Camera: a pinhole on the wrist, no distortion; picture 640 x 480 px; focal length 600.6 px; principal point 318.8 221.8 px. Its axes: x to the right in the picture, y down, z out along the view. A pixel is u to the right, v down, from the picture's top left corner.
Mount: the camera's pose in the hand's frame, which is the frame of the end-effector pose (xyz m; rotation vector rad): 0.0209 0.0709 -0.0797 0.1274 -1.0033 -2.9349
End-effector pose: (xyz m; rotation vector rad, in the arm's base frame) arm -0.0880 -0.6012 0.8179 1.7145 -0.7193 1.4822
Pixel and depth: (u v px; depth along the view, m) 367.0 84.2 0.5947
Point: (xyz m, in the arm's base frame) -0.3655 -1.1584 0.8157
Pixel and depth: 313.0 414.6 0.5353
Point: -0.0498 -1.1186 0.8196
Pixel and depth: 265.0 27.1 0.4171
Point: -0.3398 -0.9841 0.9037
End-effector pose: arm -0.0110 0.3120 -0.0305 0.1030 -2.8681 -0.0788
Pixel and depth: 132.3 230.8 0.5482
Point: -0.2717 0.7247 -0.3215
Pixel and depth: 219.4 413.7 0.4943
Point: -0.1948 0.5769 -0.3949
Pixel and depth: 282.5 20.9 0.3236
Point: -0.0730 0.6695 -0.1113
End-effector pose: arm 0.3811 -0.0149 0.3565 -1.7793 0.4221 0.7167
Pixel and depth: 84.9 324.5 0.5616
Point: 0.1979 0.2979 -0.1098
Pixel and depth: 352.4 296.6 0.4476
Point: 0.0885 0.1756 0.1073
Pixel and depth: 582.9 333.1 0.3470
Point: 0.0672 0.1140 0.2563
